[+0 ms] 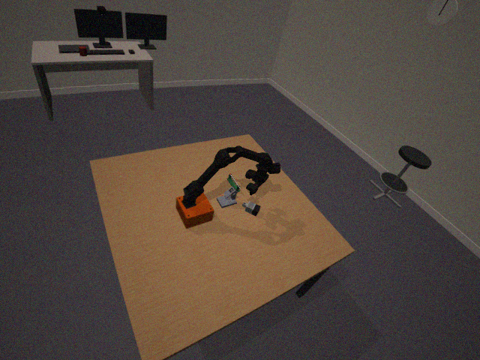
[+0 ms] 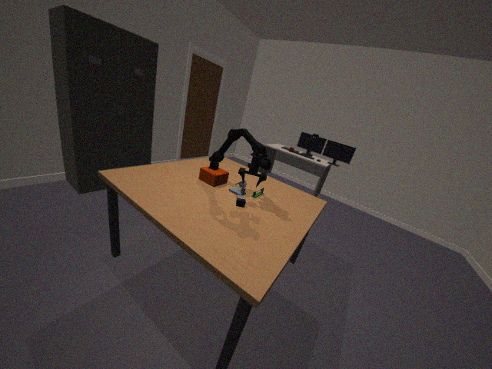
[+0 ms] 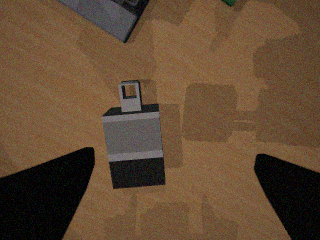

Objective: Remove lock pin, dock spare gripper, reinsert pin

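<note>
Now: gripper tip 20 mm past the spare gripper, 30 mm to the left of it and 110 mm above it. From my gripper tip the other things lie so: grey mount: 100 mm behind, 90 mm to the left, 80 mm below; green holder: 10 mm ahead, 200 mm to the left, 110 mm below.
</note>
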